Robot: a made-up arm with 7 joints.
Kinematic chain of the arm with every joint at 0, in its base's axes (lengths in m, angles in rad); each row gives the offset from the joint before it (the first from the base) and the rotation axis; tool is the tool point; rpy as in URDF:
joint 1: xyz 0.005 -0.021 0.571 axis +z
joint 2: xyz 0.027 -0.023 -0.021 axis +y
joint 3: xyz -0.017 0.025 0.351 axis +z
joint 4: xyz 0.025 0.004 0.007 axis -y
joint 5: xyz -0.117 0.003 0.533 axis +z
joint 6: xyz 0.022 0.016 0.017 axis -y
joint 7: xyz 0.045 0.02 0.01 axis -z
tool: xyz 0.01 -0.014 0.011 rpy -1.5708 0 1.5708
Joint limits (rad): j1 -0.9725..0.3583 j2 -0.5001..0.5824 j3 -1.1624..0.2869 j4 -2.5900..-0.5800 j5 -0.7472..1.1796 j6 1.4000..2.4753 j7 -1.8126..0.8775
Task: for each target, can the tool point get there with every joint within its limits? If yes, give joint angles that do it. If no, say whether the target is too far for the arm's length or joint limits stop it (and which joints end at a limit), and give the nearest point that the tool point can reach.
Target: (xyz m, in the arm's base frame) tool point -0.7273 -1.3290 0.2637
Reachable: no: too far | nearest point -0.2388 -0.6799 0.6060 | short by 0.882 m
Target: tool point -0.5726 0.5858 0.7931
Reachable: no: joint limits stop it (at a limit: joint 1, joint 2, joint 3, joint 4, joint 5, joint 6) | nearest point -0.3653 0.1763 1.3814 | short by 0.746 m
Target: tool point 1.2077 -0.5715 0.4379
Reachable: no: too far | nearest point 0.7542 -0.3639 0.6236 | short by 0.532 m
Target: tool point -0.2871 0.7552 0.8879
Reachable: no: joint limits stop it (at a limit: joint 1, joint 2, joint 3, joint 6, joint 7) | nearest point 0.2641 0.3281 1.0549 | short by 0.717 m
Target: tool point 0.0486 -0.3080 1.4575
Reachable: yes | joints 0.0062 -0.2237 -0.9962 -0.7939 0.5176 1.5486 -0.8660
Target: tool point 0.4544 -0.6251 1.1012
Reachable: yes | joints -0.7350 0.4821 -0.4186 -0.9848 0.5009 2.3000 -1.0558
